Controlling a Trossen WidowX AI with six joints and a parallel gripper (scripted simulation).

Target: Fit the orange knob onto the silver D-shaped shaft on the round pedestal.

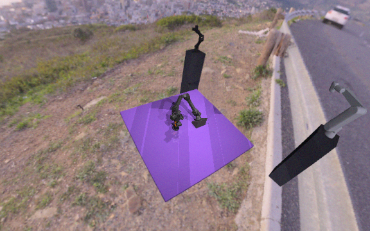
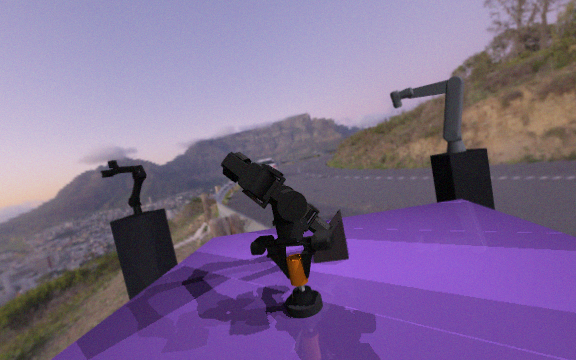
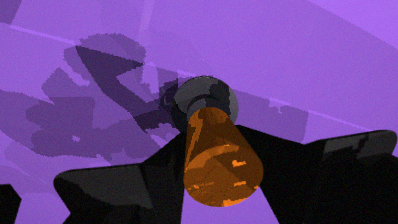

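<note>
The orange knob is 3 cm above my gripper tip. Also, from my gripper tip: round pedestal: 4 cm below.
</note>
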